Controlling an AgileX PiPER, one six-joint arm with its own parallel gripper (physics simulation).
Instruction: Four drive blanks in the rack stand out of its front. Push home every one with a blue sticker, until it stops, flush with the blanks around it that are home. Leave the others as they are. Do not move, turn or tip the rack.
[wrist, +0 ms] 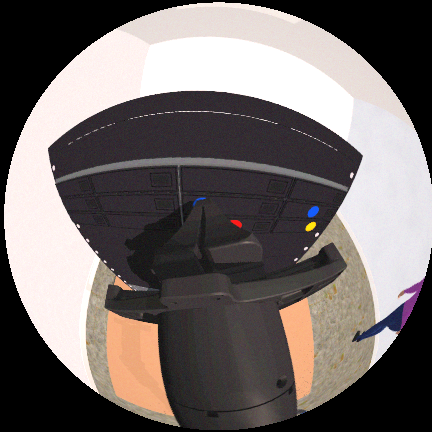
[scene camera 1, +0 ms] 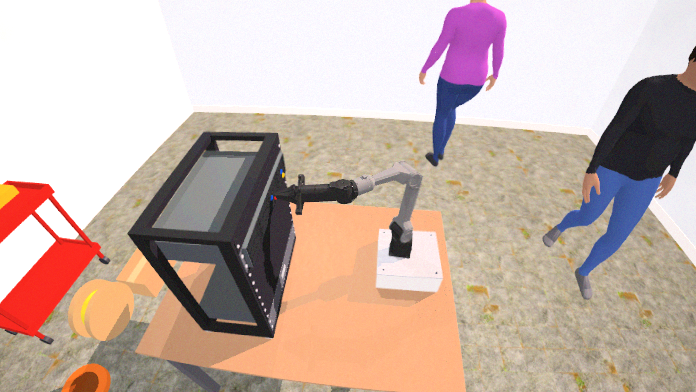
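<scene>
The black rack (scene camera 1: 180, 234) (wrist: 205, 102) stands upright on the table, its front facing the arm. My gripper (scene camera 1: 278, 195) (wrist: 205, 207) is shut and empty, its fingertips at the middle blue sticker (scene camera 1: 272, 198) (wrist: 199, 199), covering most of it in the wrist view. Whether the tips touch that blank I cannot tell. A red sticker (wrist: 236, 223) shows just below and right of the tips. Further right, another blue sticker (scene camera 1: 281, 172) (wrist: 313, 211) sits above a yellow sticker (scene camera 1: 283, 175) (wrist: 310, 226). How far each stickered blank stands out is too small to tell.
The rack stands on an orange-brown table (scene camera 1: 330, 340). The arm's white base (scene camera 1: 407, 272) is near the table's right edge. A red cart (scene camera 1: 45, 272) is at the left. Two people, one in a purple top (scene camera 1: 472, 45) and one in black (scene camera 1: 640, 125), are beyond the table.
</scene>
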